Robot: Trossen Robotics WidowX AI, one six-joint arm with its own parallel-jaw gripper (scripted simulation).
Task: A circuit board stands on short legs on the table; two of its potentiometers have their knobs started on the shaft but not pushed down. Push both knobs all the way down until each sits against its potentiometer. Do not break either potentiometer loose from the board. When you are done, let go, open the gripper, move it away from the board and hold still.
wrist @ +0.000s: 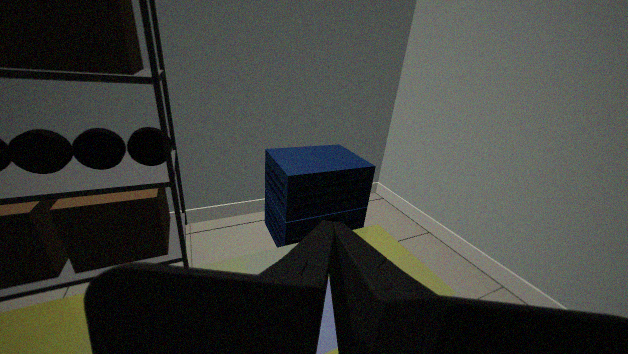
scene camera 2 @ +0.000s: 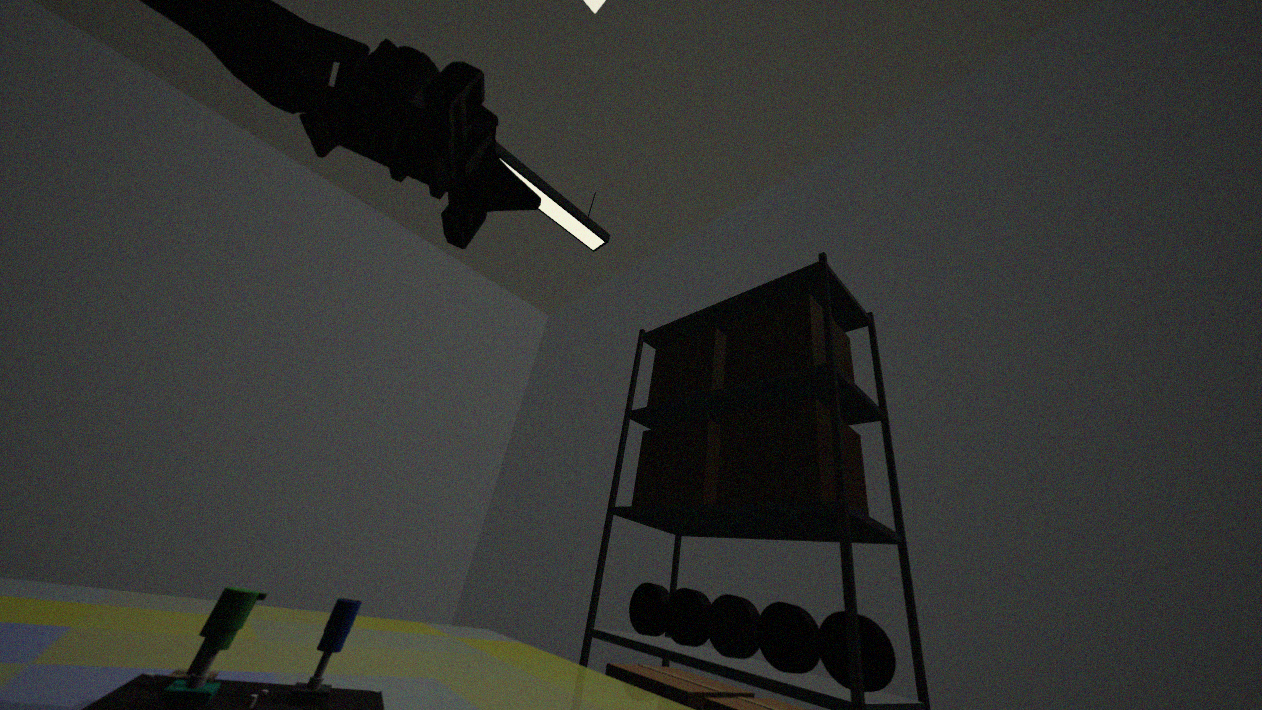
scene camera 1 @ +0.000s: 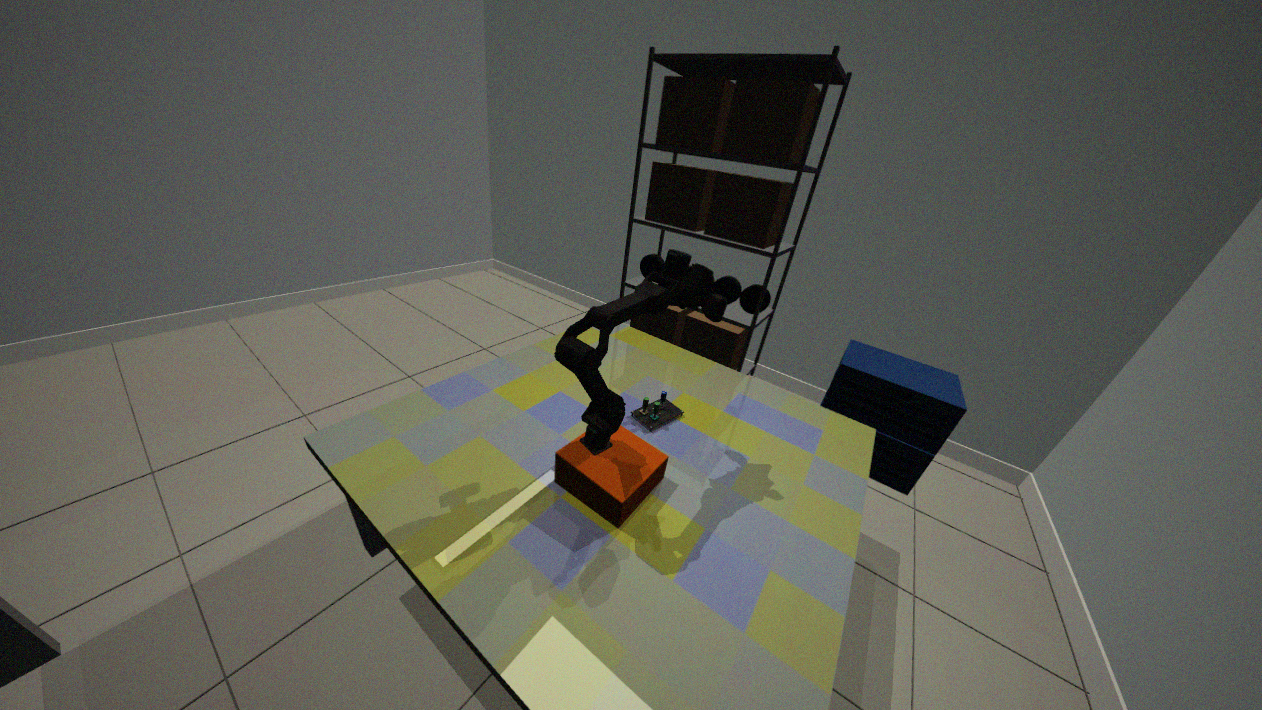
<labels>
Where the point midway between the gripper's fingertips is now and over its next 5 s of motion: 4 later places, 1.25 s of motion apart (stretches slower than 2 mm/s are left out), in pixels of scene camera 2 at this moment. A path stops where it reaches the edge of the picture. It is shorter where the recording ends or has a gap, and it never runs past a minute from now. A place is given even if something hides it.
My gripper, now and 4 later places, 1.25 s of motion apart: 539,204; 468,401; 278,529; 251,582; 245,593
</labels>
